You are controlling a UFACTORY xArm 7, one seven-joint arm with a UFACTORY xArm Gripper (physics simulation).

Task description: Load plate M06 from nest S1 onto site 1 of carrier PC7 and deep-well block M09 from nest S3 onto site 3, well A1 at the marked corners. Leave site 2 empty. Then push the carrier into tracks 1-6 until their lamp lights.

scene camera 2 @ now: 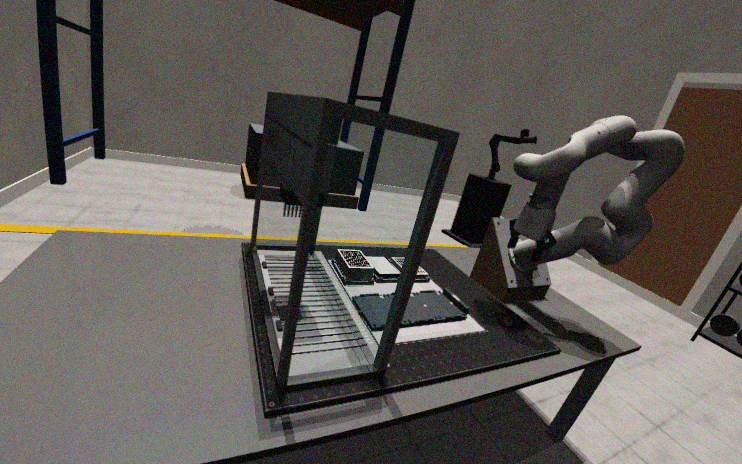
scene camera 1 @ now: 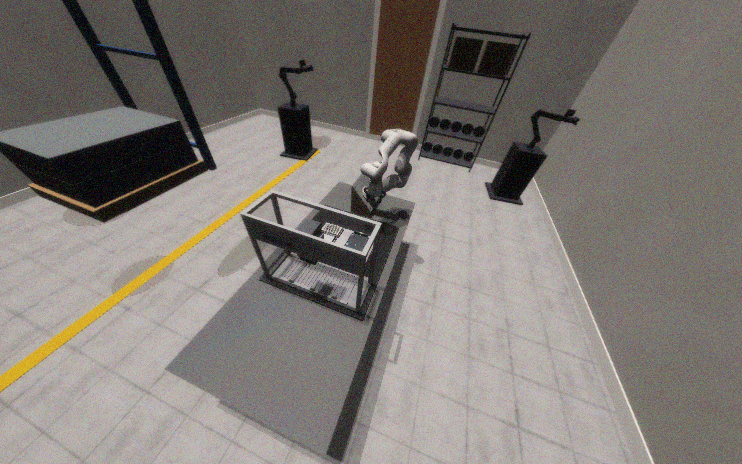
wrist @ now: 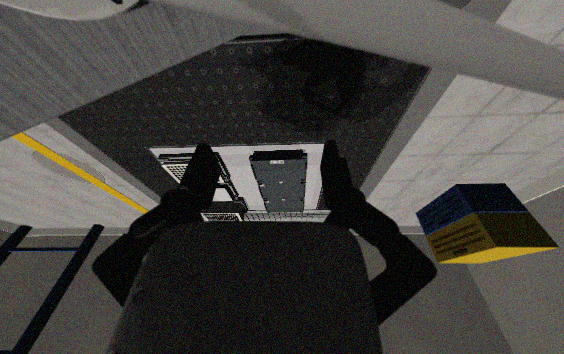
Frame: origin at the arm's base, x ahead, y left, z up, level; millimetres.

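Seen in the pictures: gripper, fingertip midpoint: (scene camera 2: 521, 254) (scene camera 1: 373, 201) (wrist: 268, 154); arm's base at its link origin: (scene camera 2: 519, 255).
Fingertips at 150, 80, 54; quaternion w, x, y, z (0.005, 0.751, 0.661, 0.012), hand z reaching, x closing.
Offsets run from my fingertips to a thing's top centre, as dx, dy, dz. Level surfaces: height alone.
My gripper (wrist: 268, 154) (scene camera 2: 527, 250) is open and empty, above the robot-base end of the table and short of the carrier. The dark flat carrier PC7 @(+352, -55, -158) (wrist: 281, 180) (scene camera 2: 410, 309) (scene camera 1: 357, 240) lies on the white pad with its labelled end toward me; its sites hold no labware. Beside it stand three nests in a row. A low white-gridded plate @(+213, -251, -162) (wrist: 176, 172) (scene camera 2: 422, 270) is in the nest nearest me, partly behind the left finger in the wrist view. A plain white piece @(+319, -270, -162) (scene camera 2: 384, 265) is in the middle. A taller gridded block @(+429, -275, -134) (scene camera 2: 355, 258) (wrist: 222, 217) is farthest. Nest labels and corner marks are unreadable.
The slotted track deck (scene camera 2: 328, 317) (wrist: 287, 216) adjoins the carrier's far end, inside a framed enclosure (scene camera 2: 298, 273) (scene camera 1: 306, 239) with upright posts and a housing above. The pad (scene camera 2: 465, 326) lies on a black perforated board @(dz -188) (scene camera 2: 487, 343) (wrist: 225, 107). No lit lamp can be made out.
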